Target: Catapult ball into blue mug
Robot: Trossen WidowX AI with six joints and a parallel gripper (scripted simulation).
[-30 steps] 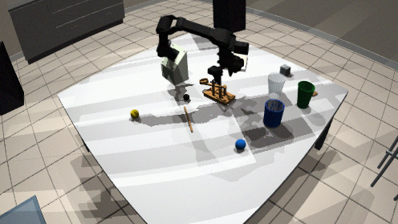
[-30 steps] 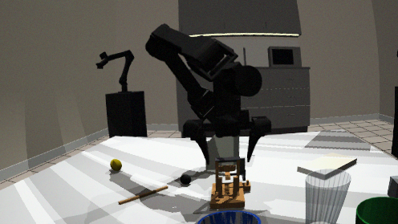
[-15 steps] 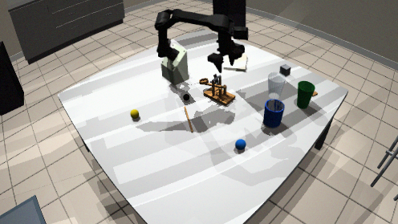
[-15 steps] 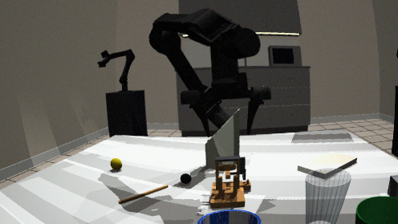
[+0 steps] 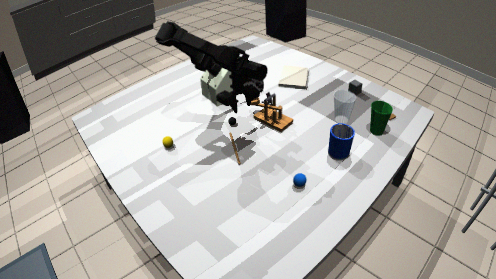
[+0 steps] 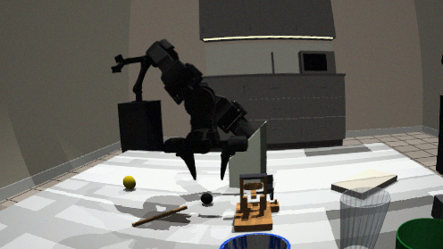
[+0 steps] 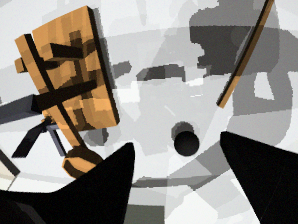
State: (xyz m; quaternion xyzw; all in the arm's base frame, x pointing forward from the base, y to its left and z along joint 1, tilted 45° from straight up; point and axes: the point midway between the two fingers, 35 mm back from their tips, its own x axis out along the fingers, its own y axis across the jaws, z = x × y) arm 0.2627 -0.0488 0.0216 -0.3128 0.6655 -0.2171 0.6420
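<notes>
The black ball lies 70 mm below my gripper tip, 40 mm behind it and 20 mm to the right of it. Round my gripper tip: wooden catapult: 130 mm to the left, 30 mm below; then wooden stick: 100 mm to the right, 80 mm below, 80 mm ahead; then yellow ball: 290 mm to the right, 80 mm behind, 60 mm below.
</notes>
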